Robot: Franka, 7 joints.
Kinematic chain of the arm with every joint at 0, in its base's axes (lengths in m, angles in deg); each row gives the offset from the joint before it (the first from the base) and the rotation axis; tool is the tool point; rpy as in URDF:
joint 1: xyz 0 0 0.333 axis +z
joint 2: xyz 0 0 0 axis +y
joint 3: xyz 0 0 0.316 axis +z
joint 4: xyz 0.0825 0 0 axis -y
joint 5: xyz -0.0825 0 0.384 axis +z
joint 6: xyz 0 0 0 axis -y
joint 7: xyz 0.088 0 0 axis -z
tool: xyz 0 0 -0.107 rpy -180 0 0
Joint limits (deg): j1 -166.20..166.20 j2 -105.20..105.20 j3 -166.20..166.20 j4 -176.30..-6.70 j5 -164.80..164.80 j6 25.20..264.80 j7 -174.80..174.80
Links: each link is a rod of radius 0.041 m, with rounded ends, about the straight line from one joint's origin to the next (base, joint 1, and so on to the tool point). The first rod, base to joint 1, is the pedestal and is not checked.
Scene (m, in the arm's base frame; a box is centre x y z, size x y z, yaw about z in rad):
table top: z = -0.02
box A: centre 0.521 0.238 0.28 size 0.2 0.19 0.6 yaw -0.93
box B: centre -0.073 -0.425 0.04 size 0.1 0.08 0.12 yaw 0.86
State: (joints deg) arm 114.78 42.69 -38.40 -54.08 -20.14 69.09 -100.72
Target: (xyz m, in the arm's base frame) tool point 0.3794 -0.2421 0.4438
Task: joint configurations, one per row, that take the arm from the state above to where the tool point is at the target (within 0.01 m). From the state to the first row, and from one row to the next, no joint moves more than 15 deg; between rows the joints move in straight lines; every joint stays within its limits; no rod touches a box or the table.
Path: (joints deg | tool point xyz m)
1: 104.71 38.77 -51.80 -57.22 -23.27 71.97 -100.72 | 0.2536 0.6046 0.5833
2: 94.63 34.86 -65.20 -60.36 -26.39 74.86 -100.72 | 0.4252 0.4496 0.6632
3: 84.56 30.94 -78.61 -63.50 -29.52 77.74 -100.72 | 0.5210 0.2380 0.7367
4: 76.37 30.43 -80.15 -75.83 -28.16 73.70 -100.72 | 0.5559 0.0963 0.6585
5: 68.19 29.92 -81.69 -88.16 -26.81 69.66 -100.72 | 0.5387 -0.0422 0.5813
6: 60.00 29.41 -83.23 -100.49 -25.45 65.62 -100.72 | 0.4757 -0.1597 0.5086
7: 51.81 28.90 -84.77 -112.82 -24.10 61.57 -100.72 | 0.3794 -0.2421 0.4438

